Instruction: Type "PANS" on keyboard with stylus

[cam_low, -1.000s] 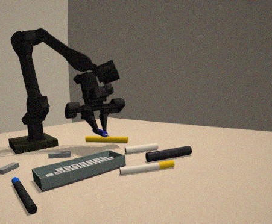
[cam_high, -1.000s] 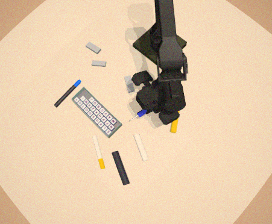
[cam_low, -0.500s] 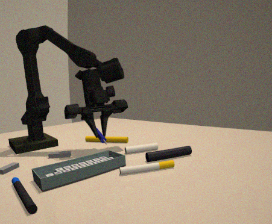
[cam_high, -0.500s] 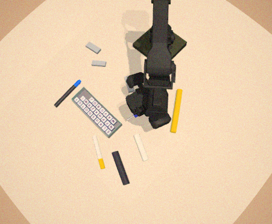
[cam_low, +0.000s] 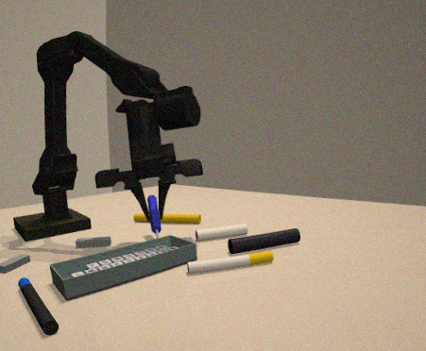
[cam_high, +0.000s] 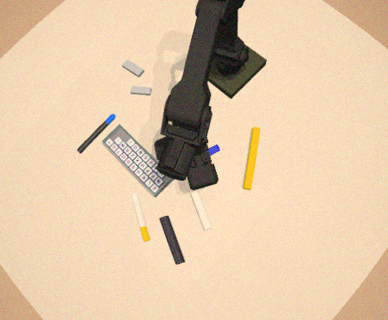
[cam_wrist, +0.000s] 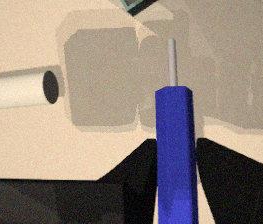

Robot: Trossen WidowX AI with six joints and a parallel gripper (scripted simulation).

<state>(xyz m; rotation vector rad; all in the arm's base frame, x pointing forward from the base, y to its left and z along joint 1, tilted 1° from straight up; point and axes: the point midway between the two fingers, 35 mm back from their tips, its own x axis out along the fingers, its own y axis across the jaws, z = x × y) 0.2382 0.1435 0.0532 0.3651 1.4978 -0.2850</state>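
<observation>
The stylus lies 1 cm ahead of my gripper tip and 1 cm below it. From my gripper tip the other things lie so: white rod 7 cm ahead, 10 cm to the left, 3 cm below; yellow rod 11 cm behind, 8 cm to the left, 3 cm below; stylus tip 4 cm ahead, 2 cm to the right, 2 cm below.
</observation>
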